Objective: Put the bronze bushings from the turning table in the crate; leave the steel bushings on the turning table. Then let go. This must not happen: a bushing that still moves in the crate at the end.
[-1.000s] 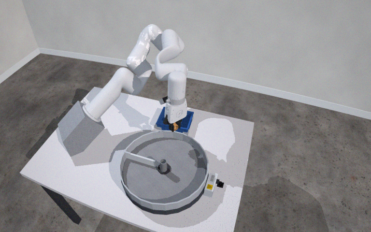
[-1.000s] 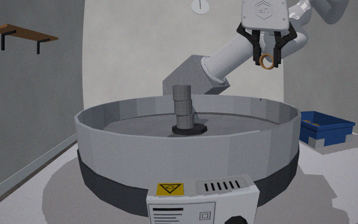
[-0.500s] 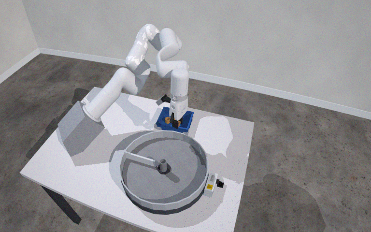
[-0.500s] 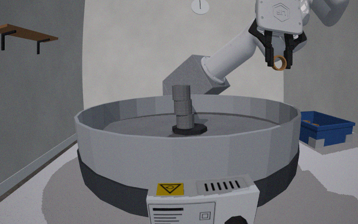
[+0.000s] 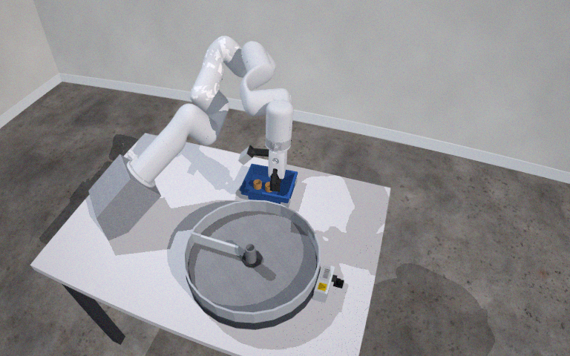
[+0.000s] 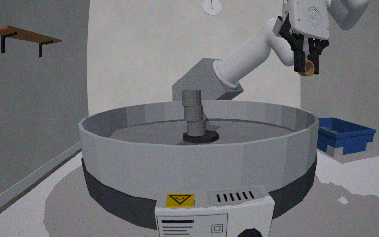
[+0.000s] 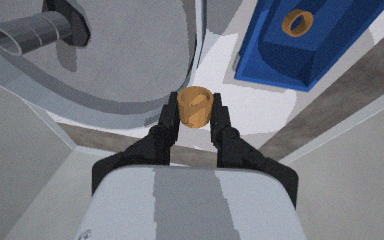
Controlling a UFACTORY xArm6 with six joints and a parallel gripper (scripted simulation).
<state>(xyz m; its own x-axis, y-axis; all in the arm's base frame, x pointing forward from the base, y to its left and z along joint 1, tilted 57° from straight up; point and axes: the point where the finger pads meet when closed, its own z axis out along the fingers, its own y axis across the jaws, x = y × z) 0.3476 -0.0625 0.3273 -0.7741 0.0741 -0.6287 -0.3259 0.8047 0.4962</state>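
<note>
Right now the blue crate is 17 cm below my hand, 12 cm to the left of it and 10 cm behind it. The rest, counted from my hand: turning table (21 cm to the right, 14 cm below, 5 cm ahead).
</note>
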